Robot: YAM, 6 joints.
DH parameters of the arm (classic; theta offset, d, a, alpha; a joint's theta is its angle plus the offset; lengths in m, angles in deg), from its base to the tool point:
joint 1: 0 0.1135 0.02 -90
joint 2: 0 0 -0.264 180
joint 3: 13.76 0 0.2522 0
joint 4: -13.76 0 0.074 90
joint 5: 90 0 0 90
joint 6: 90 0.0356 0 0
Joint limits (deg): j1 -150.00..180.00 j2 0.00..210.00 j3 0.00..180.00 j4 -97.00..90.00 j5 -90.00..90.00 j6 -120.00..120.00
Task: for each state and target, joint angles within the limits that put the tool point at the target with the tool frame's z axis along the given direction. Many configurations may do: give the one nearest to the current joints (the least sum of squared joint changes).
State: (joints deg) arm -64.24 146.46 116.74 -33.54 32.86 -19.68
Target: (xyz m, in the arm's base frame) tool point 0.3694 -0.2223 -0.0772 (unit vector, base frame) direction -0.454 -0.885 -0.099
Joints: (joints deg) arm -26.33 163.61 101.49 -36.18 84.26 -19.68
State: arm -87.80 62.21 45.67 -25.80 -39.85 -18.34
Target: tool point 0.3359 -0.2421 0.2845 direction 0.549 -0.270 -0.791
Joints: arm -36.31 106.64 94.04 -40.11 -6.17 -18.34
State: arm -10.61 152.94 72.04 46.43 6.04 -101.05
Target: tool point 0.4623 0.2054 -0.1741 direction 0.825 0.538 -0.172
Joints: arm 23.28 190.01 114.26 65.70 -9.68 -101.05
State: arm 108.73 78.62 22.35 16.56 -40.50 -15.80
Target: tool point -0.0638 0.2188 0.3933 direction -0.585 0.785 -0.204
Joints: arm 102.69 58.87 63.01 -17.00 -23.47 -15.80
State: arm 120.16 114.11 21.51 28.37 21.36 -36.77
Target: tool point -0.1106 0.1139 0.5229 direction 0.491 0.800 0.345
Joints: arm 146.30 65.05 70.78 78.41 69.71 -36.77
